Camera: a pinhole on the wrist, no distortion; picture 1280 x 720 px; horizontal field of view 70.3 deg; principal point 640.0 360.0 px. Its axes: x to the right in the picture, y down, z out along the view. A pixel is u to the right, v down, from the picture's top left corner.
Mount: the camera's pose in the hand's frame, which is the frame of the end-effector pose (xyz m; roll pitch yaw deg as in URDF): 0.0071 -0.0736 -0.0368 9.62 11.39 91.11
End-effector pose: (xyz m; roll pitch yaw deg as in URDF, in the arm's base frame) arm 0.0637 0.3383 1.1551 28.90 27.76 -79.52
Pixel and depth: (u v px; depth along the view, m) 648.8 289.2 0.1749
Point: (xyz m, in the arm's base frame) -0.0142 0.2345 1.2167
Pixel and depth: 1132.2 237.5 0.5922
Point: 0.2297 -0.0619 1.5812
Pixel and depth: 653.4 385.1 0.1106
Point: -0.0061 0.2878 1.1778
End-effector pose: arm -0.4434 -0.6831 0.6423 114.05 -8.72 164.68
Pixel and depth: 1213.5 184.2 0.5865
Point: -0.4644 -0.0917 0.8615
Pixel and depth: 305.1 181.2 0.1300
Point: -0.5012 -0.6184 0.5267
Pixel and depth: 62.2 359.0 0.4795
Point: -0.5093 -0.3214 0.2097
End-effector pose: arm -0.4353 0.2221 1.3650 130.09 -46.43 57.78
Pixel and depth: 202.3 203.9 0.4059
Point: -0.0851 0.4531 1.2028
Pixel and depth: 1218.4 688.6 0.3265
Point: -0.1781 0.0243 1.3110
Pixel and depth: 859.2 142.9 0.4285
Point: -0.0381 0.2301 1.4001
